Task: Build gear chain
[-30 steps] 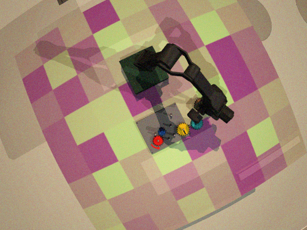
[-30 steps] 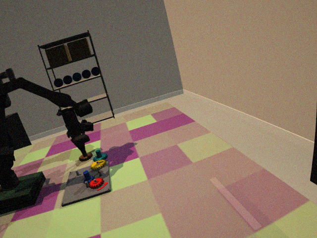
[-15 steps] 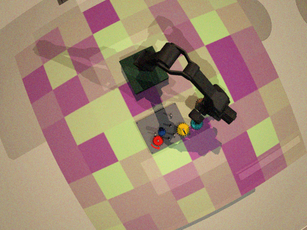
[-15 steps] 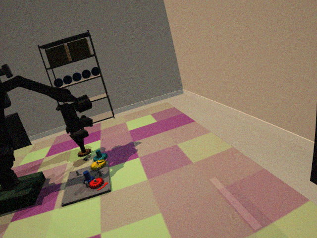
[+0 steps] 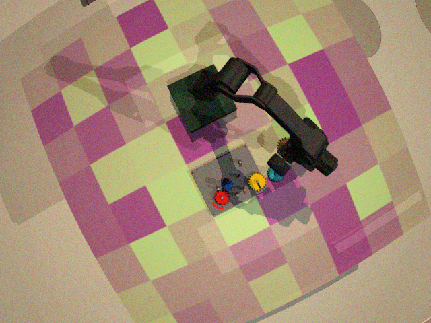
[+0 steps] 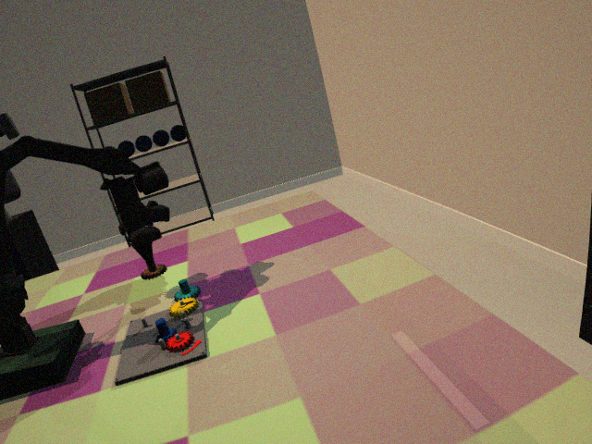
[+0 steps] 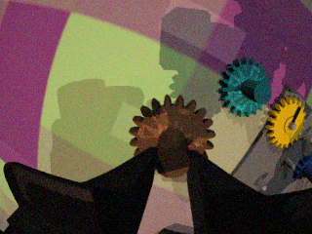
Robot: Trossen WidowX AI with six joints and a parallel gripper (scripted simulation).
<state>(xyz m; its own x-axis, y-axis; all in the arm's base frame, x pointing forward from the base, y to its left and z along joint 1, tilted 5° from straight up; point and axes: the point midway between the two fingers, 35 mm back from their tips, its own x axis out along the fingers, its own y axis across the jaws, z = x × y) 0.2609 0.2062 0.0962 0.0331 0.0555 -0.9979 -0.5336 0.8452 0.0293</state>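
Now: gripper tip 22 cm to the left of the blue gear, 7 cm short of it and 6 cm above it. From my gripper tip the other things lie so: yellow gear 12 cm to the right, 9 cm ahead, 7 cm below; brown gear 1 cm below; teal gear 8 cm ahead, 7 cm below, 5 cm to the right.
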